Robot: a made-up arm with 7 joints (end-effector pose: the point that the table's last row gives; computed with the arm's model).
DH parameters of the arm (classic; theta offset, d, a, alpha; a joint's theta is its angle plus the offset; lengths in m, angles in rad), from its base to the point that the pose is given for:
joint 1: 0 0.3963 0 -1.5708
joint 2: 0 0 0 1.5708
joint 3: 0 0.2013 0.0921 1.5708
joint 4: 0 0 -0.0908 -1.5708
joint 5: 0 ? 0 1.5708
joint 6: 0 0 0.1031 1.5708
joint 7: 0 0 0 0
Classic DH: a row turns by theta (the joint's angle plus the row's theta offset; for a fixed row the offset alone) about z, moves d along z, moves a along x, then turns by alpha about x.
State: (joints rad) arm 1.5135 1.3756 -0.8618 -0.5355 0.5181 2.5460 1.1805
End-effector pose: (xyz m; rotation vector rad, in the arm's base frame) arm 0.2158 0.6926 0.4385 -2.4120 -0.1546 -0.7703
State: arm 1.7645 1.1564 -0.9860 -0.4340 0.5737 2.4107 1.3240
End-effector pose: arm 0.0221 0.6904 0.6352 -2.1600 -0.2132 -0.5958
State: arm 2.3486 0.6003 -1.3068 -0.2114 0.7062 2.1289 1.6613
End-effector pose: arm -0.2247 0.3372 1.0059 -1.6481 -0.2371 0.0332
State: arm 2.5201 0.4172 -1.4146 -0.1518 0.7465 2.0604 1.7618
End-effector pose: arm -0.1921 0.1983 1.0723 -1.5128 -0.1980 0.2599
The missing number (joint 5, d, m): 0.4226
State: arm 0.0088 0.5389 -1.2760 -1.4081 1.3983 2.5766 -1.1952
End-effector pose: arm 0.2672 -0.5455 0.6857 2.1265 -0.5928 1.3526
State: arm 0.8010 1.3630 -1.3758 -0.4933 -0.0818 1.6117 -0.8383
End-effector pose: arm 0.6714 0.3301 0.4935 1.4957 0.9289 -0.2642
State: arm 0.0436 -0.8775 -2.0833 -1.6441 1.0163 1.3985 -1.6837
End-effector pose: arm -0.3497 -0.5642 0.3283 -1.7382 0.4369 -2.4880
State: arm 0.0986 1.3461 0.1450 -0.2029 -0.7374 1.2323 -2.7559
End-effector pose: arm 0.7323 0.0688 0.4263 -0.5228 -2.7941 0.9541
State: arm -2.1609 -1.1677 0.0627 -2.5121 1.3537 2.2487 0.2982
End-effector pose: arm -0.2051 -0.2462 0.7777 -0.3770 2.1464 -2.0224
